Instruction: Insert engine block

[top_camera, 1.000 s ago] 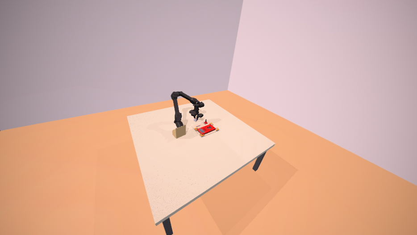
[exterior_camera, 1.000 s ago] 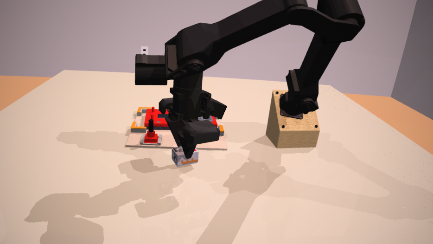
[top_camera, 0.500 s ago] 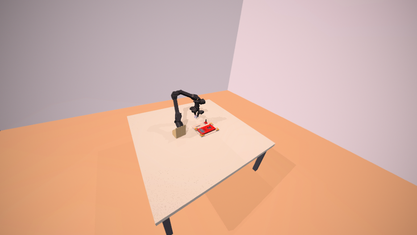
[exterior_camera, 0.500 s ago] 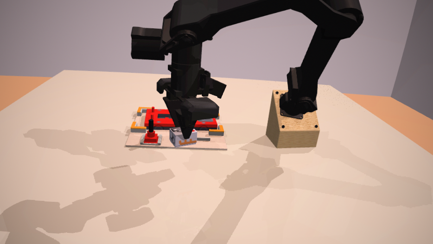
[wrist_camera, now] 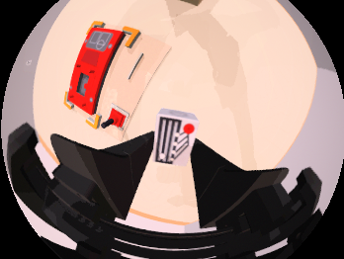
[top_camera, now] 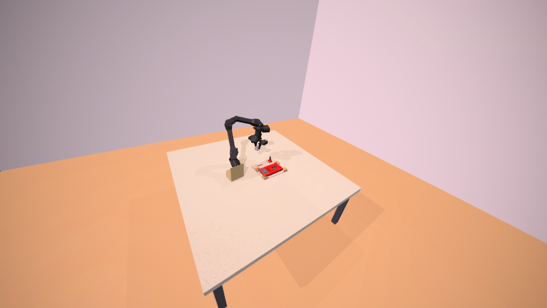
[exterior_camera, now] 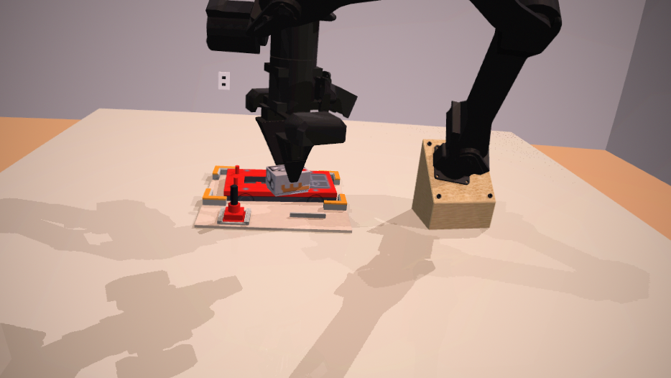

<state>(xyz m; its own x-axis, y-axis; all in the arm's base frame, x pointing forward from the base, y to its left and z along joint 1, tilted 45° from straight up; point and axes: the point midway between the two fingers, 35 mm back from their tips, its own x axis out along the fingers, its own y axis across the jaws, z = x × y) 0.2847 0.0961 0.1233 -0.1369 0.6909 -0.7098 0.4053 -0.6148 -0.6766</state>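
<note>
My gripper tip is now 200 mm to the left of the pale plate, 110 mm above it and 30 mm short of it. From my gripper tip the other things lie so: black post (110 mm to the right, 90 mm below, 80 mm ahead); then grey engine block (10 mm below).
</note>
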